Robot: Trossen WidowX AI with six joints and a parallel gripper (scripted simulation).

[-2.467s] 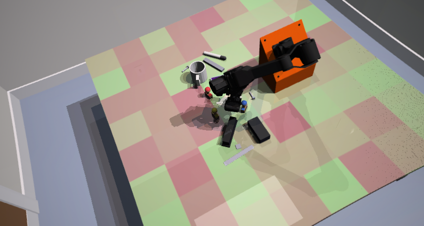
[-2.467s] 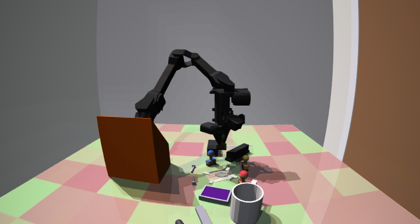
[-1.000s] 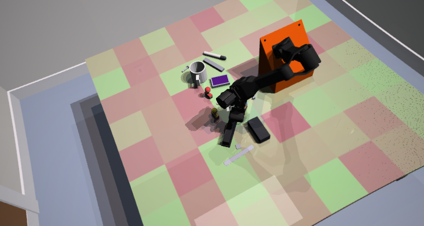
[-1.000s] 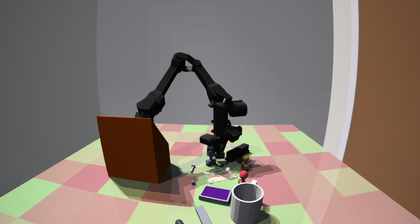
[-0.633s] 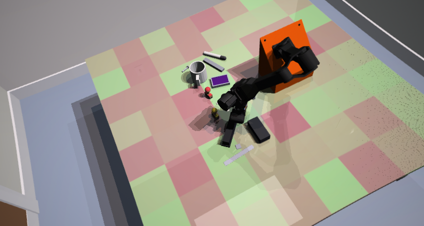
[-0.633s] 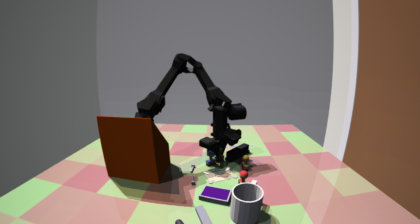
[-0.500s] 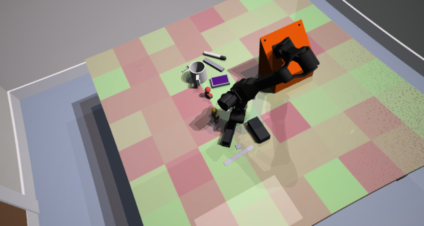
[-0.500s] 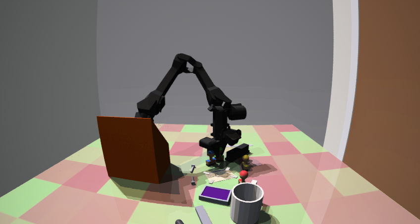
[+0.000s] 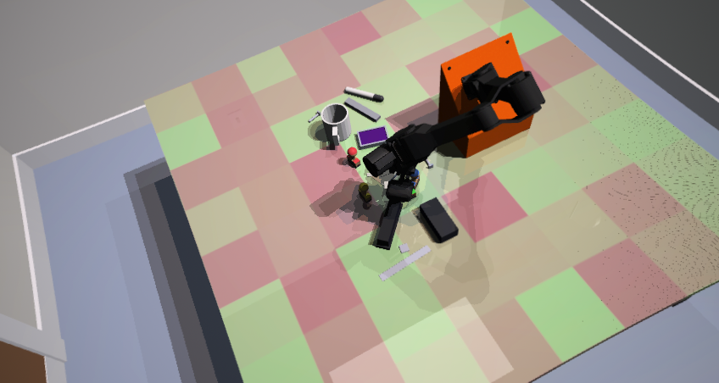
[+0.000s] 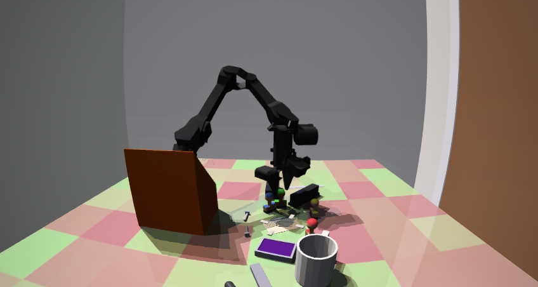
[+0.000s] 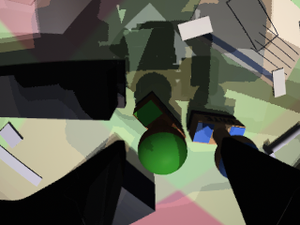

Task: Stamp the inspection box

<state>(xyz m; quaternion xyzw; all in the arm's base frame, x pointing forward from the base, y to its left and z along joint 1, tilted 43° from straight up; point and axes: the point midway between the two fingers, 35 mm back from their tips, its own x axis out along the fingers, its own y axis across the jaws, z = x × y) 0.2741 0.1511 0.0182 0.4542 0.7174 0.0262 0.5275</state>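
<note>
Right now the green-knobbed stamp is 4 cm below my gripper tip and 1 cm to the left of it. The rest, counted from my gripper tip: blue stamp (4 cm below, 4 cm behind, 2 cm to the right); yellow-knobbed stamp (10 cm ahead, 5 cm to the right, 4 cm below); card (10 cm to the right, 6 cm below, 1 cm ahead).
</note>
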